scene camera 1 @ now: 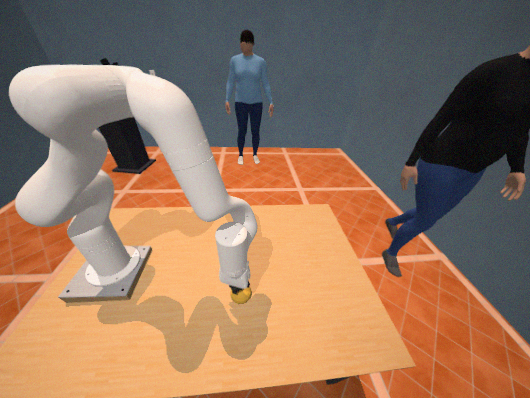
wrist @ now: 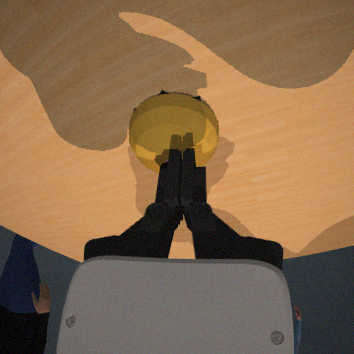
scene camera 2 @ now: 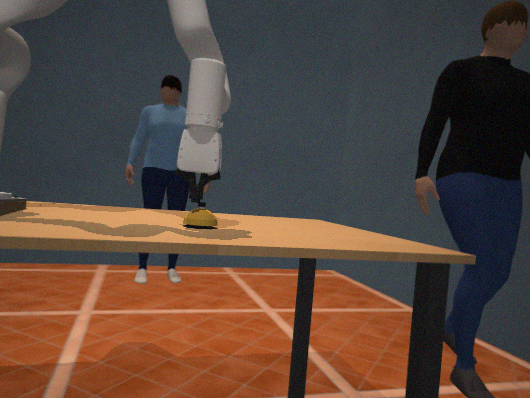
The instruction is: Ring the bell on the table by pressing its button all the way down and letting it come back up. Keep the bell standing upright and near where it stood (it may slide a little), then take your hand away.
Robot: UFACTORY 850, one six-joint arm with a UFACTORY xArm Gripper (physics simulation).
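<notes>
The bell, a yellow dome [scene camera 1: 241,295] [scene camera 2: 200,219] [wrist: 170,117] on a dark base, stands upright on the wooden table [scene camera 1: 320,320] [scene camera 2: 360,242] [wrist: 280,165]. Its small dark button [scene camera 2: 202,204] shows at the top of the dome in the second scene view; in the wrist view the fingers hide it. My gripper [scene camera 2: 197,200] [wrist: 183,161] is shut and empty, pointing down. Its fingertips are right at the button, slightly to its left in the second scene view. Whether they touch it, I cannot tell. In the first scene view the fingers are mostly hidden by the gripper body.
The arm's base plate [scene camera 1: 100,290] is bolted on the left of the table. A person in a black top [scene camera 1: 470,120] [scene camera 2: 485,120] stands beyond the right side. A person in a light blue top [scene camera 1: 248,80] [scene camera 2: 162,135] stands behind the table. A black stand [scene camera 1: 127,145] is at the back left.
</notes>
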